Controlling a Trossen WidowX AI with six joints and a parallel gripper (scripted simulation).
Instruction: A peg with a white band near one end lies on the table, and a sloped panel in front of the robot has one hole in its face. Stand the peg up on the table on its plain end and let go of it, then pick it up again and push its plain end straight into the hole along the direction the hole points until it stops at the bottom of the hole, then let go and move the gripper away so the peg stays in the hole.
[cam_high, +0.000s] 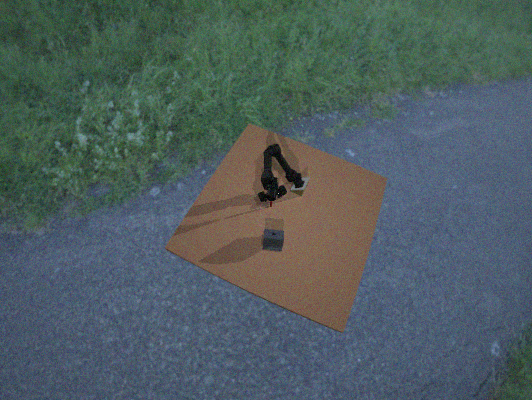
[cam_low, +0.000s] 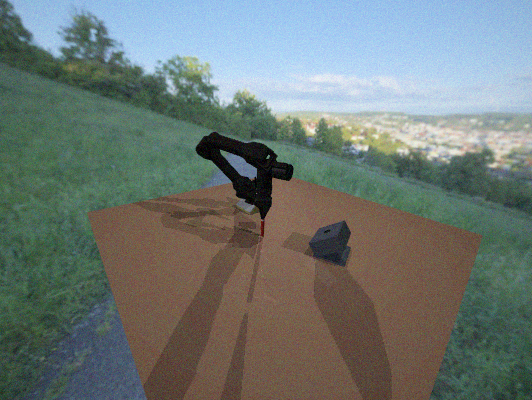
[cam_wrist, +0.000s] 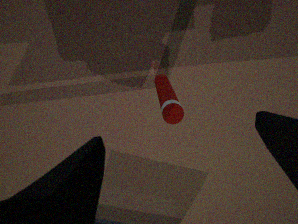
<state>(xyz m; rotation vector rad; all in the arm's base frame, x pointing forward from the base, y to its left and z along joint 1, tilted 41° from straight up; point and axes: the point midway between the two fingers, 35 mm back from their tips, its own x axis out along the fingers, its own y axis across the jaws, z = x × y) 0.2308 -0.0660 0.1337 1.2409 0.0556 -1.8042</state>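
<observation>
My gripper tip is now 4 cm above the red peg. The rest, counted from my gripper tip: dark sloped panel: 24 cm ahead, 12 cm to the left, 4 cm below.
</observation>
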